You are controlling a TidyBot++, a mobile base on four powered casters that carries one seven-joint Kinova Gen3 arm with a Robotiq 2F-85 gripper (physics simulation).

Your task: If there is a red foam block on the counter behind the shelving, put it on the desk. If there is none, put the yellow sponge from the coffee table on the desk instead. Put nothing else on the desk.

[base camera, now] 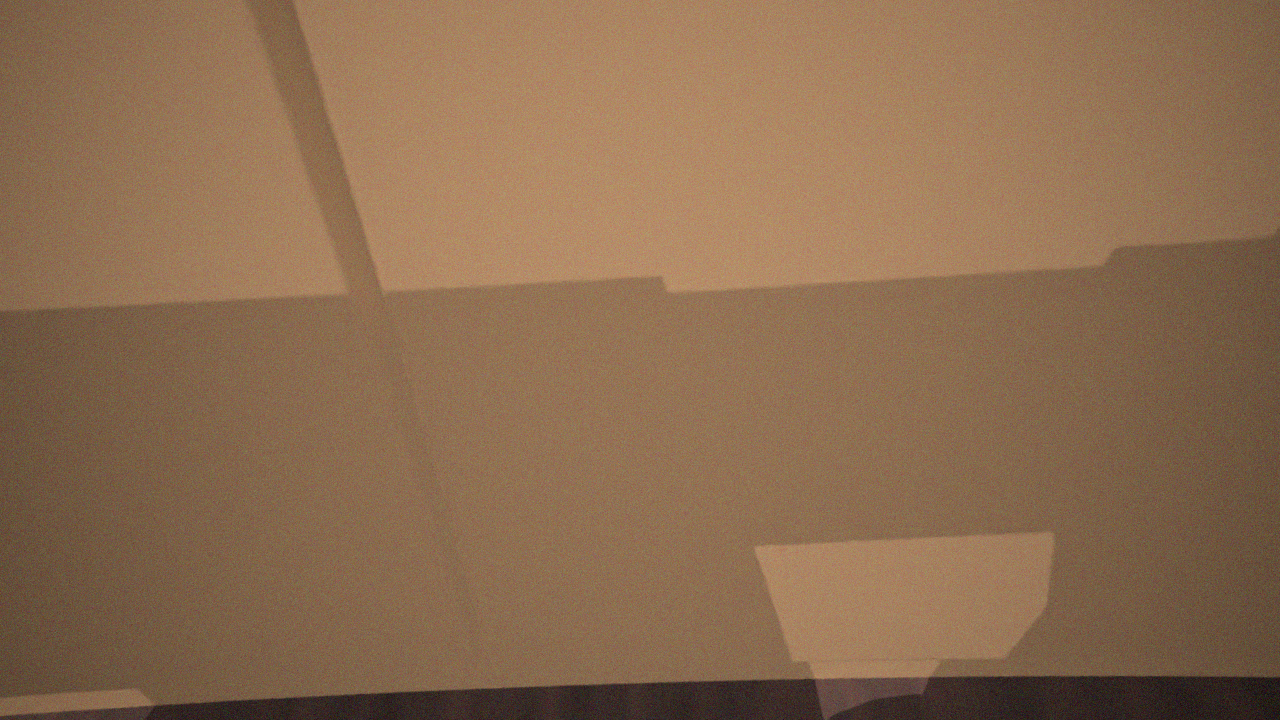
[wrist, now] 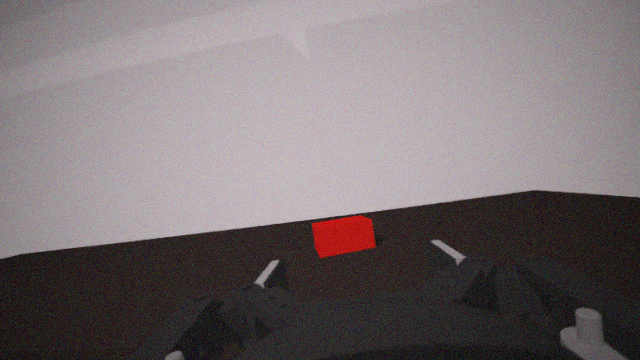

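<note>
A red foam block lies on a dark brown surface in the wrist view, close to that surface's far edge by a pale wall. My gripper is open, its two fingertips wide apart at the lower left and lower right of the block. The block shows beyond the fingertips, in line with the gap between them, and nothing is held. The yellow sponge, the coffee table and the desk do not show in either view.
In the wrist view a pale wall rises behind the dark surface, with a corner at the right. In the base camera view a tan wall with shadows and a lit patch fills most of the picture, above a dark floor strip.
</note>
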